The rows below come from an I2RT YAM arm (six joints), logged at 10 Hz.
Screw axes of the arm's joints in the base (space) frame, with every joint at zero. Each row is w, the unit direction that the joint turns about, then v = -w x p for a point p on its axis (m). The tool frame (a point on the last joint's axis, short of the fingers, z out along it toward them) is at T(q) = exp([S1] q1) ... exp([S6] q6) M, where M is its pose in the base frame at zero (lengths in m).
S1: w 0 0 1 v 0 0 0
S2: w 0 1 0 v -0.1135 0 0.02
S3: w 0 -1 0 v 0.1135 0 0.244
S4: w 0 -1 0 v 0.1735 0 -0.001
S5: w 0 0 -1 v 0 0.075 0
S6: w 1 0 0 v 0 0.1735 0
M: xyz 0.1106 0 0.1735 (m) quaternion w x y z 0.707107 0 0.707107 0
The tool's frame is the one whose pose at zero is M.
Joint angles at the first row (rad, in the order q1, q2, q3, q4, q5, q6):
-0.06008, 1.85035, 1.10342, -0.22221, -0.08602, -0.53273
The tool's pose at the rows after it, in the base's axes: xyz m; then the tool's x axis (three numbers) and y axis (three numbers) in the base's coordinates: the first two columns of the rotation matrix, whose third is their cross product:
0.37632, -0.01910, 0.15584, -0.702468, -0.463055, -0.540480, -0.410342, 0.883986, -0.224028
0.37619, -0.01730, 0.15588, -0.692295, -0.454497, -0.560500, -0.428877, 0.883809, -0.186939
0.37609, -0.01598, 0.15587, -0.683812, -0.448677, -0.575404, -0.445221, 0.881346, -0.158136
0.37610, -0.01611, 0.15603, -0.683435, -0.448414, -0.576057, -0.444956, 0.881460, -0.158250
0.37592, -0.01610, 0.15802, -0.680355, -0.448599, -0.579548, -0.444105, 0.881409, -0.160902
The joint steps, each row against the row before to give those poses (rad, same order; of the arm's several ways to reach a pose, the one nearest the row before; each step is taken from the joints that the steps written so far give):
0.00000, -0.00037, 0.00038, 0.01565, -0.01336, 0.00114
0.00038, -0.00003, -0.00038, -0.00041, -0.04653, 0.00763
0.00000, 0.00039, -0.00001, -0.00074, -0.03739, 0.00382
-0.00038, -0.00039, -0.00001, 0.00039, -0.00038, 0.00000
0.00000, -0.00532, 0.00041, -0.00040, 0.00000, 0.00000

